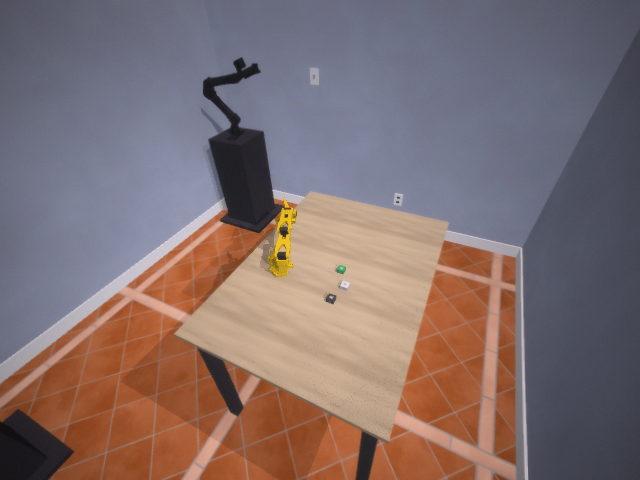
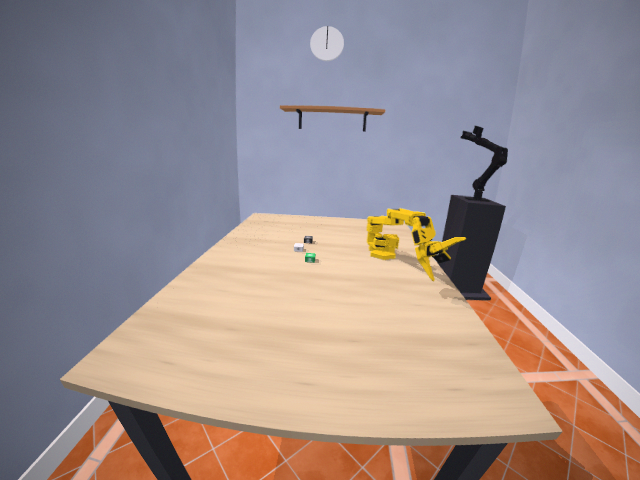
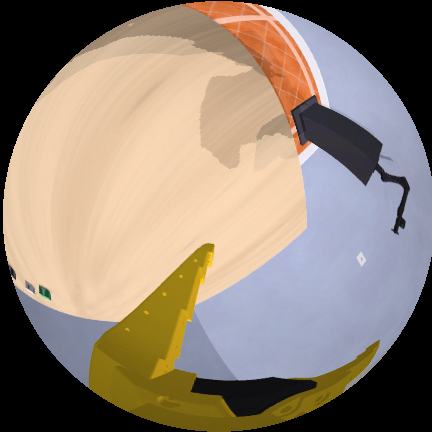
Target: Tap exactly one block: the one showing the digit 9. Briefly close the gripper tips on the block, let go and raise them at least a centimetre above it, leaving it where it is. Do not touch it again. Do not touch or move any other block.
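Note:
A green block point(image 1: 341, 269) point(image 2: 310, 257) point(image 3: 45, 292), a white block point(image 1: 344, 285) point(image 2: 298, 248) point(image 3: 30, 287) and a black block point(image 1: 330, 298) point(image 2: 308, 239) point(image 3: 13, 272) sit apart from one another on the table. Their marks are too small to read, so I cannot tell which shows the digit 9. My yellow gripper point(image 2: 448, 259) point(image 3: 296, 294) is wide open and empty, with a wide gap between its jaws. It is well away from the blocks, near the table edge beside the dark pedestal.
The wooden table point(image 1: 289, 330) point(image 2: 310, 351) point(image 3: 125, 150) carries the arm's base point(image 1: 280, 266) point(image 2: 383, 248) near one long edge. A dark pedestal point(image 1: 241, 175) point(image 2: 473, 242) point(image 3: 342, 140) with a black arm point(image 1: 222, 103) point(image 2: 498, 155) point(image 3: 406, 187) stands on the floor beyond that edge.

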